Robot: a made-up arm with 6 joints. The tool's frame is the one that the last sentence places.
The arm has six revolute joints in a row. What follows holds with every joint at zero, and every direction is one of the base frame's.
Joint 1 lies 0.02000 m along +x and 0.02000 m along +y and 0.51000 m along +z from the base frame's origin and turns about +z.
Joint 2 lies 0.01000 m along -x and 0.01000 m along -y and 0.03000 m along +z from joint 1 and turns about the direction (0, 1, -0.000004).
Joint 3 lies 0.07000 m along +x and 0.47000 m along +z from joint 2 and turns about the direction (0, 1, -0.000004).
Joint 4 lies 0.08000 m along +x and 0.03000 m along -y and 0.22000 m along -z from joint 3 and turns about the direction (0, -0.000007, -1).
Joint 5 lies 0.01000 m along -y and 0.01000 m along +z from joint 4 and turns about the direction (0, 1, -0.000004).
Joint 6 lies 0.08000 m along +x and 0.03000 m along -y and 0.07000 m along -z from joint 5 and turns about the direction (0, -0.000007, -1).
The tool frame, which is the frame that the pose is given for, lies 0.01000 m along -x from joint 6; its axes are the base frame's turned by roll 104.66, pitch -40.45 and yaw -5.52 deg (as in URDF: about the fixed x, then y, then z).
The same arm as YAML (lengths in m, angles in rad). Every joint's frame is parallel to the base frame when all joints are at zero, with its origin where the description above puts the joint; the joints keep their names.
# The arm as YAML. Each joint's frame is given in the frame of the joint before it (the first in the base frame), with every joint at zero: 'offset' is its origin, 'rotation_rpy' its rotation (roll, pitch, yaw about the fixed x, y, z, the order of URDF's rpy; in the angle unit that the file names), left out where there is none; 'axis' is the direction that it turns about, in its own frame. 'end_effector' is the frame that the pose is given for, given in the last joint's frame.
length_unit: m
angle_unit: rad
chain:
  - id: joint 1
    offset: [0.02, 0.02, 0.51]
    axis: [0.0, 0.0, 1.0]
  - id: joint 2
    offset: [-0.01, -0.01, 0.03]
    axis: [0.0, 1.0, 0.0]
  - id: joint 3
    offset: [0.07, 0.0, 0.47]
    axis: [0.0, 1.0, 0.0]
  - id: joint 4
    offset: [0.08, -0.03, -0.22]
    axis: [0.0, 0.0, -1.0]
  - id: joint 5
    offset: [0.0, -0.01, 0.01]
    axis: [0.0, 1.0, 0.0]
  - id: joint 6
    offset: [0.08, -0.03, -0.07]
    axis: [0.0, 0.0, -1.0]
end_effector:
  offset: [-0.01, 0.0, 0.0]
  rotation_rpy: [1.8267, -0.706, -0.0963]

